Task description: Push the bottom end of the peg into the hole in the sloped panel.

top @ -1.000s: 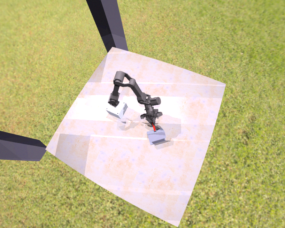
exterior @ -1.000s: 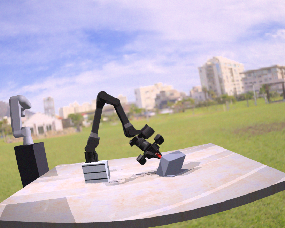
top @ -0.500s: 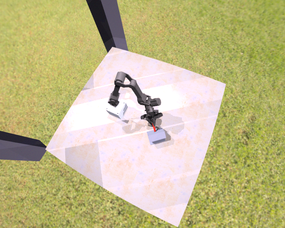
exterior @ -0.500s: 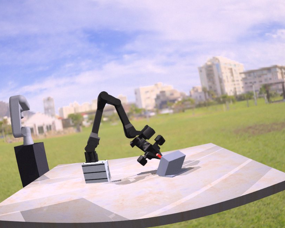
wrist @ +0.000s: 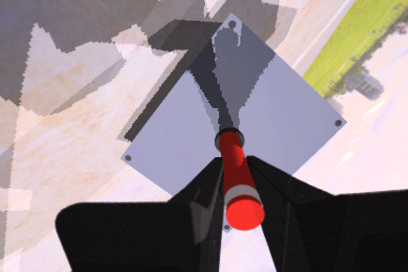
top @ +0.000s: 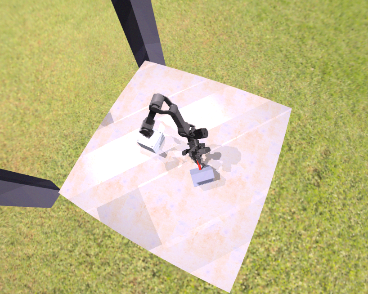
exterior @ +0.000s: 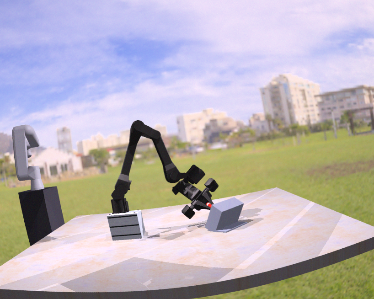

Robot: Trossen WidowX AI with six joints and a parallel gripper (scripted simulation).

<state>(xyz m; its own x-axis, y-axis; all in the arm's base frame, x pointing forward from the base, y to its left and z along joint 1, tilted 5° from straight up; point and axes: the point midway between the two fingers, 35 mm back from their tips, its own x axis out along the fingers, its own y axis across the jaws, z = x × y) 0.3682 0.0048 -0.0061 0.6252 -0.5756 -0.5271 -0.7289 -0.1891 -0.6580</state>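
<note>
Now: the sloped grey panel 4 cm to the right of my gripper tip, 4 cm ahead of it and 3 cm below it. Also, from my gripper tip: round red peg: 1 cm to the left, 1 cm behind, 1 cm above.
</note>
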